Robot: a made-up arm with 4 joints.
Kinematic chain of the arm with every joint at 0, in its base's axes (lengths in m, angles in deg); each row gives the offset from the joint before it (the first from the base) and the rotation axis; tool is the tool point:
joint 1: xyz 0 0 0.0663 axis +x
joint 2: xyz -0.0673 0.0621 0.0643 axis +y
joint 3: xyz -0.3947 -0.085 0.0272 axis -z
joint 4: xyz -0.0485 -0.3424 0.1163 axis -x
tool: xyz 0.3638 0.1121 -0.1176
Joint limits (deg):
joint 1: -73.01..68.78
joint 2: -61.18..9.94
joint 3: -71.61..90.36
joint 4: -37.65..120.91
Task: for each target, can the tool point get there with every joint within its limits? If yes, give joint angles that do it. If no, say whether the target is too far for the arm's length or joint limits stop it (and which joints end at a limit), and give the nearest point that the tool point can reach.
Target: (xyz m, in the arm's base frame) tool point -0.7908 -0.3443 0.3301
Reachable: yes | joints -44.81 -9.71 76.27 74.44
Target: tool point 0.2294 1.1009 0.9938
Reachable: no: too far | nearest point -0.0230 0.1749 0.3580 | short by 1.151 m
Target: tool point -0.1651 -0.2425 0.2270
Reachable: yes | joints -2.67 3.35 6.33 -23.02
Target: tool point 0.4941 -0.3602 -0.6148
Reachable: no: joint limits stop it (at a limit: joint 1, joint 2, joint 4) | nearest point 0.0206 -0.2883 -0.2390 | short by 0.609 m
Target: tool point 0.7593 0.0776 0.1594
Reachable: no: joint limits stop it (at a limit: joint 2, joint 4) | nearest point 0.1455 0.0883 0.1722 | short by 0.614 m
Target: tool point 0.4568 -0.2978 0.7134
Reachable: no: joint limits stop it (at a limit: joint 2, joint 4) | nearest point 0.0346 -0.1679 0.4312 | short by 0.524 m
